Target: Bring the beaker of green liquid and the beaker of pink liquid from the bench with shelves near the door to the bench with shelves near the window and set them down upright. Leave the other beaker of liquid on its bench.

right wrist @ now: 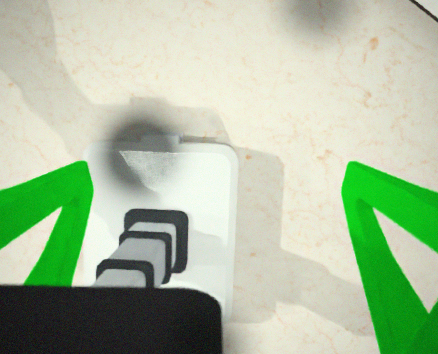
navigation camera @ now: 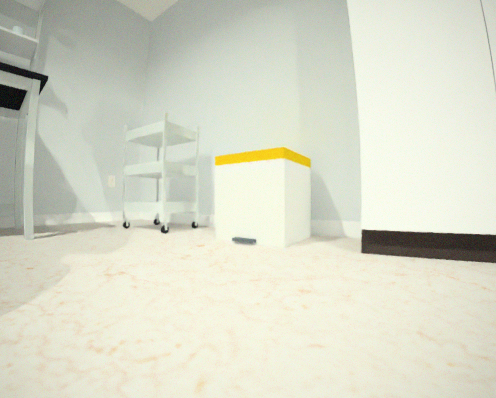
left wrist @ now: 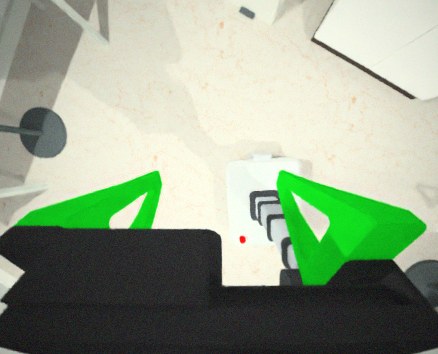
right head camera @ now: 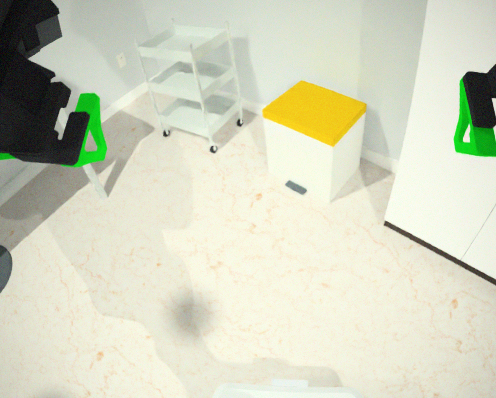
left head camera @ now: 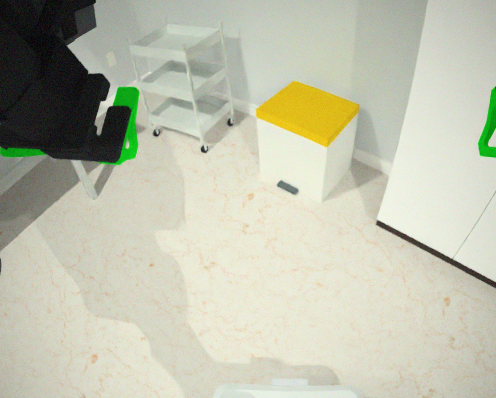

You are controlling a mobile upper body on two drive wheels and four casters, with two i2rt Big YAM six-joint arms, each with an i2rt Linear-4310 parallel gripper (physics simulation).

Labels:
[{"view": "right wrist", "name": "my right gripper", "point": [217,175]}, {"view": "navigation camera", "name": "white pedal bin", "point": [263,197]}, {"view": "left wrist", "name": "my left gripper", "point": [219,177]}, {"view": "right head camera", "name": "my left gripper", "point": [70,151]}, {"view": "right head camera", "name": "white pedal bin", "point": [314,136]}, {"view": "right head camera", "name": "tall white cabinet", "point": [435,201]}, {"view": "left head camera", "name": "my left gripper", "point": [95,149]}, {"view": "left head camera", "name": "white pedal bin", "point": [306,136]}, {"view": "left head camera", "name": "tall white cabinet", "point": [433,197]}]

